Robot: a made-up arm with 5 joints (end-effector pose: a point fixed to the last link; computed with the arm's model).
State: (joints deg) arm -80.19 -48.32 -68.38 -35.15 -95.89
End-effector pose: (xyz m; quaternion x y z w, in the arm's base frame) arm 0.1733 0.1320 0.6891 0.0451 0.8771 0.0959 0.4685
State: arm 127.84 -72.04 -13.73 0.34 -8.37
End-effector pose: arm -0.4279 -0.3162 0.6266 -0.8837 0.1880 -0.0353 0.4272
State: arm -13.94 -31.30 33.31 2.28 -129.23
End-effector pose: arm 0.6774 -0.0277 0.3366 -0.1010 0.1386 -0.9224 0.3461
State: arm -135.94 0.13 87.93 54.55 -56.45
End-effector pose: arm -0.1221 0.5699 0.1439 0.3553 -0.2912 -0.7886 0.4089
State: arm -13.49 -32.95 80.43 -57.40 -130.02
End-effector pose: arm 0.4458 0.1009 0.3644 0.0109 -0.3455 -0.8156 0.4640
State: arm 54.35 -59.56 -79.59 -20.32 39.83
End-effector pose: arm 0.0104 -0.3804 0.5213 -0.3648 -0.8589 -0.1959 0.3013
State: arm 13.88 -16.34 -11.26 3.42 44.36
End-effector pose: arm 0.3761 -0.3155 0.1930 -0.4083 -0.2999 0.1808 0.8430
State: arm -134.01 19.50 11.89 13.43 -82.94
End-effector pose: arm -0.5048 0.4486 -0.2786 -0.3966 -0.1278 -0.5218 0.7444
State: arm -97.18 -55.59 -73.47 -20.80 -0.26
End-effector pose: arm -0.0697 0.2313 0.5459 0.6114 -0.7770 0.1419 0.0492
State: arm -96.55 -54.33 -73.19 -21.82 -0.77
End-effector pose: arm -0.0634 0.2394 0.5381 0.6022 -0.7832 0.1433 0.0573
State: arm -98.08 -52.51 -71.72 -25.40 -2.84
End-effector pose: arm -0.0639 0.2523 0.5242 0.5925 -0.7918 0.1327 0.0662
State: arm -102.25 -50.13 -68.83 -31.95 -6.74
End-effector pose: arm -0.0744 0.2680 0.5032 0.5805 -0.8035 0.1094 0.0739
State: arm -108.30 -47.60 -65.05 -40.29 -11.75
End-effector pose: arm -0.0943 0.2793 0.4783 0.5657 -0.8171 0.0796 0.0776
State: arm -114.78 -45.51 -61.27 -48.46 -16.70
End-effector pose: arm -0.1180 0.2815 0.4558 0.5514 -0.8293 0.0499 0.0764
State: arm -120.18 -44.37 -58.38 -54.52 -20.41
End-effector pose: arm -0.1389 0.2765 0.4413 0.5429 -0.8362 0.0258 0.0728
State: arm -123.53 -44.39 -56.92 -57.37 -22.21
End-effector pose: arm -0.1526 0.2699 0.4375 0.5440 -0.8361 0.0103 0.0699
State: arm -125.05 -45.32 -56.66 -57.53 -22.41
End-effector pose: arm -0.1599 0.2644 0.4423 0.5529 -0.8304 0.0023 0.0683
